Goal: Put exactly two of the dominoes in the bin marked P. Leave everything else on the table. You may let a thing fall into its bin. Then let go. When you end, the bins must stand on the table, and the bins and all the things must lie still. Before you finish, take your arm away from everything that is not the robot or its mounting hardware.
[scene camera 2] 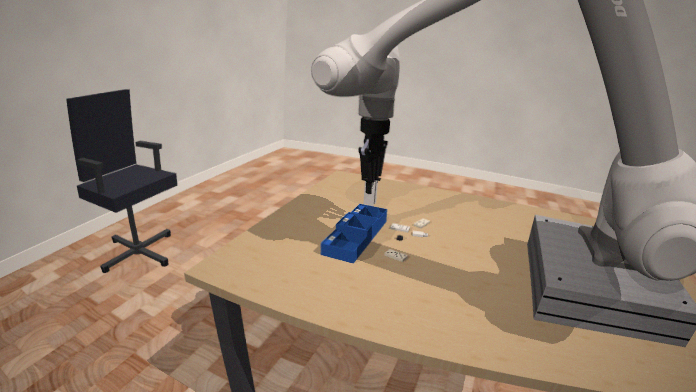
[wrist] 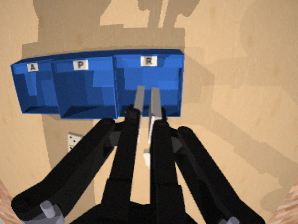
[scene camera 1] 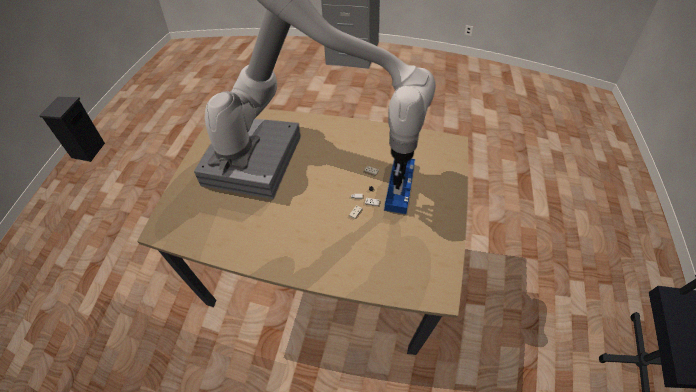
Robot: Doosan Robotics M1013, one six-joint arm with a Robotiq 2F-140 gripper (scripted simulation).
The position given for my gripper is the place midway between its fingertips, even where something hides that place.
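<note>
My gripper [scene camera 2: 369, 203] is visible; the wrist view likewise shows the gripper [wrist: 147, 97].
</note>
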